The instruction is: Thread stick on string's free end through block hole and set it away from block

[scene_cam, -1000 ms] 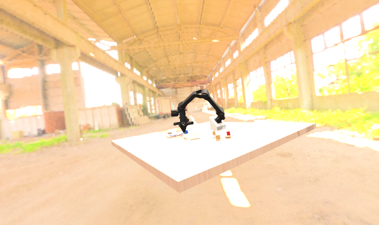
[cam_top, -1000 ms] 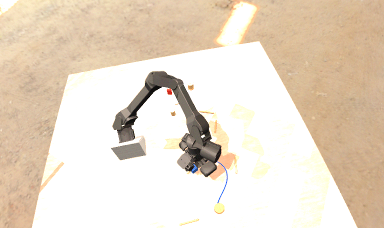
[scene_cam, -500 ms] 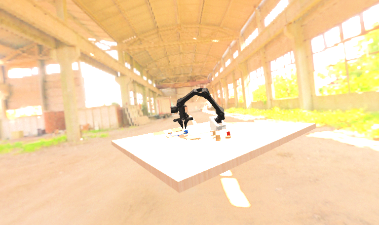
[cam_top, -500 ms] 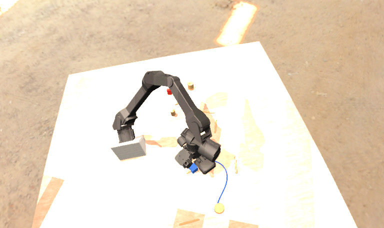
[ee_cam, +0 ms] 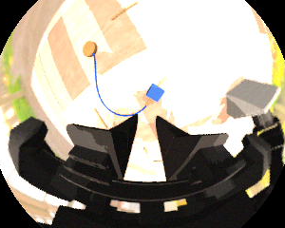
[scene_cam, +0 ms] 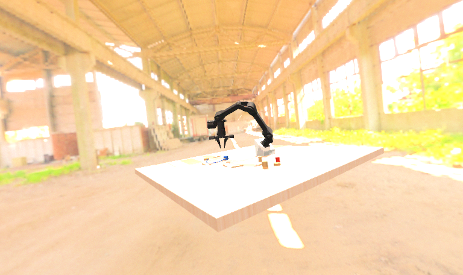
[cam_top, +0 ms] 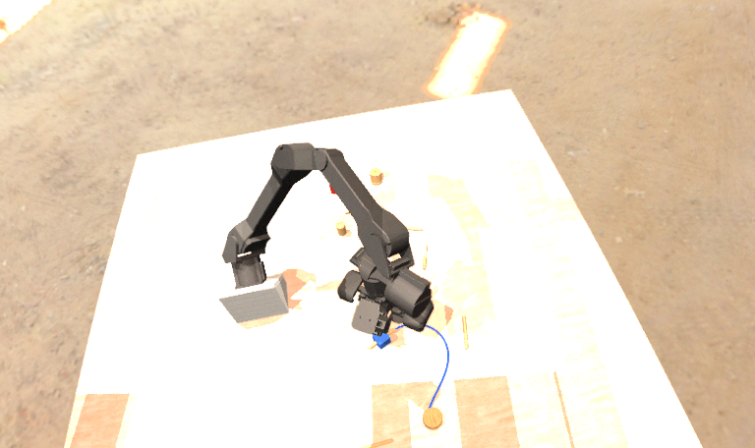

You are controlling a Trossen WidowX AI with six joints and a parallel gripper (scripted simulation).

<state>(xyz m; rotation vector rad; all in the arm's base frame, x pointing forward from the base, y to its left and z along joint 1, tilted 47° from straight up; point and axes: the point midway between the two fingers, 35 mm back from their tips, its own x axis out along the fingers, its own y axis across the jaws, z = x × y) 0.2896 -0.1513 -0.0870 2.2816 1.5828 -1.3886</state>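
The blue cube lies 8 cm below my gripper tip, 3 cm behind it and 1 cm to the right of it. From my gripper tip the other things lie so: round wooden button 20 cm to the right, 9 cm below, 4 cm ahead; thin wooden stick 8 cm below, 1 cm behind; red cube 47 cm to the left, 7 cm below, 6 cm behind.
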